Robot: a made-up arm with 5 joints.
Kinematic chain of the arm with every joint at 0, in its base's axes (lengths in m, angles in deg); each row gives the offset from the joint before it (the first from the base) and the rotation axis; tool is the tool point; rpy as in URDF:
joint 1: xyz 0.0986 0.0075 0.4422 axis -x
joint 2: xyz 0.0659 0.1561 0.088 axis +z
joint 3: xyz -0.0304 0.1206 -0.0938 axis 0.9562 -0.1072 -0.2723
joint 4: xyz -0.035 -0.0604 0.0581 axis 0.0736 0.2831 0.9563
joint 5: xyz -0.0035 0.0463 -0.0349 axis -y
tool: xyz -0.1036 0.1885 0.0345 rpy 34.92 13 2.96
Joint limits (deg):
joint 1: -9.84..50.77
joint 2: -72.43..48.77
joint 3: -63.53..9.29
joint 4: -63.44..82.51
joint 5: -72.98..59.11
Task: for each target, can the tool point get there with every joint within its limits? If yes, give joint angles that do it. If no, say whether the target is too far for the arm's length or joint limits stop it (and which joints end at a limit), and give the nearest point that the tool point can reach.
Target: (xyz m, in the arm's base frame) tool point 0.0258 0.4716 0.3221
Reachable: yes | joints 16.91 -36.37 -4.95 38.96 39.05
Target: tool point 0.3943 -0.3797 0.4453
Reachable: no: joint limits stop it (at a limit: joint 1, joint 2, joint 3, joint 4, joint 5) | nearest point 0.3374 -0.0354 0.2509 | short by 0.399 m
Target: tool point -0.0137 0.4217 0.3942
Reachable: yes | joints 22.61 28.32 -2.02 -13.57 -61.35
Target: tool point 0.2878 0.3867 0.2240
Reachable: yes | joints 19.04 -28.12 -38.59 -44.04 -3.29
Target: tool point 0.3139 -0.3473 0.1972
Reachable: no: joint limits stop it (at a limit: joint 1, joint 2, joint 3, joint 5) | nearest point 0.3365 -0.0347 0.2468 | short by 0.317 m
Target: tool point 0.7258 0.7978 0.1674
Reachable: no: too far | nearest point 0.3687 0.4432 0.2907 | short by 0.518 m
